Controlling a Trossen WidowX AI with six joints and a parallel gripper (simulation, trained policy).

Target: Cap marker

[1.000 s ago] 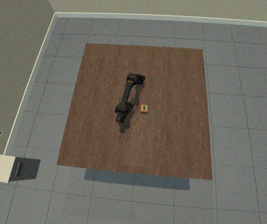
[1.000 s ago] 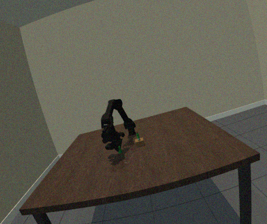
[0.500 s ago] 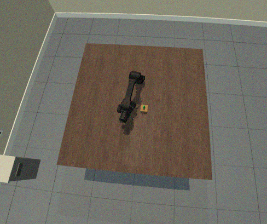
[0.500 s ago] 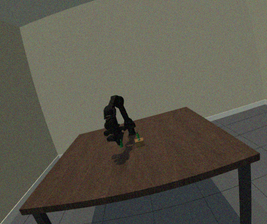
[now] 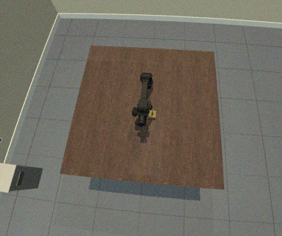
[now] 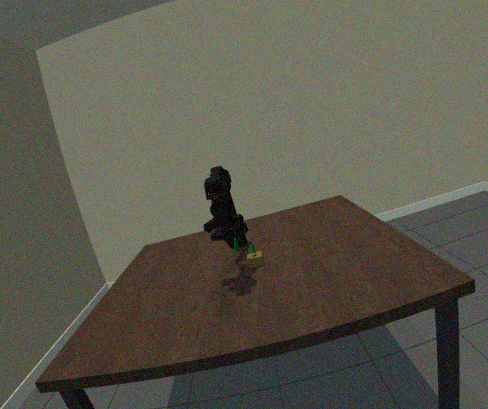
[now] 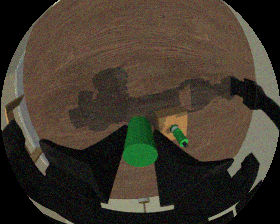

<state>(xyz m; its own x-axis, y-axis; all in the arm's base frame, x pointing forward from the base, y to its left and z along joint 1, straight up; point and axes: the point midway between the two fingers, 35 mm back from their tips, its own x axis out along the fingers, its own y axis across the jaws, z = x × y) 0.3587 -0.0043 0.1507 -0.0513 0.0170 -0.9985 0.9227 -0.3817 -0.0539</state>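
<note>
My gripper tip is 6 cm to the right of the green marker, 6 cm past it and 4 cm above it. From my gripper tip the other things lie so: green cap (1 cm above); then tan holder block (10 cm below, 6 cm to the left, 6 cm behind).
</note>
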